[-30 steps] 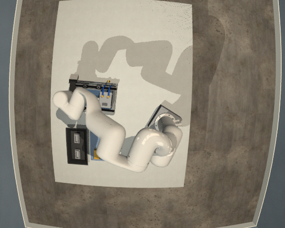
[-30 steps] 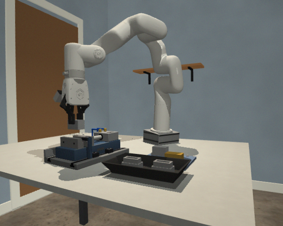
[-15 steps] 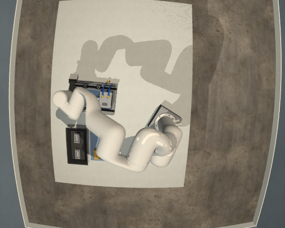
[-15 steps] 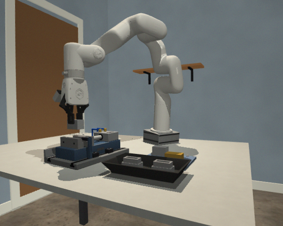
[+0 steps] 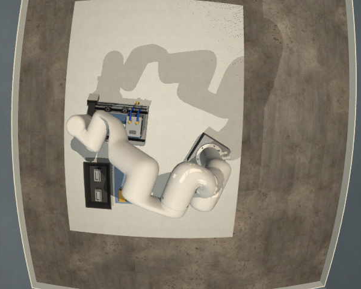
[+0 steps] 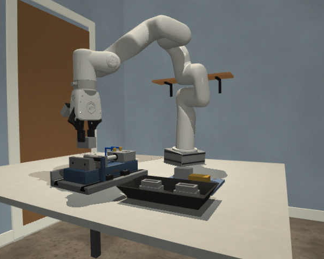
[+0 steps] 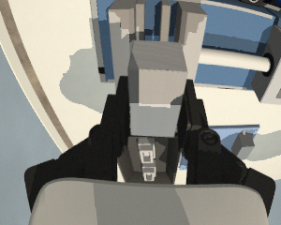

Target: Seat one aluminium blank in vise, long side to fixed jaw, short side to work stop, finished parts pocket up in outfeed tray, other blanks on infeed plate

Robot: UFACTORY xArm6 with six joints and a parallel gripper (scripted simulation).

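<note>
My hand is 30 mm short of the fixed jaw and 90 mm above it. Also, from my hand: aluminium blank (20 mm below); then work stop (10 mm ahead, 50 mm to the left, 80 mm below); then moving jaw block (30 mm behind, 10 mm to the left, 90 mm below).
</note>
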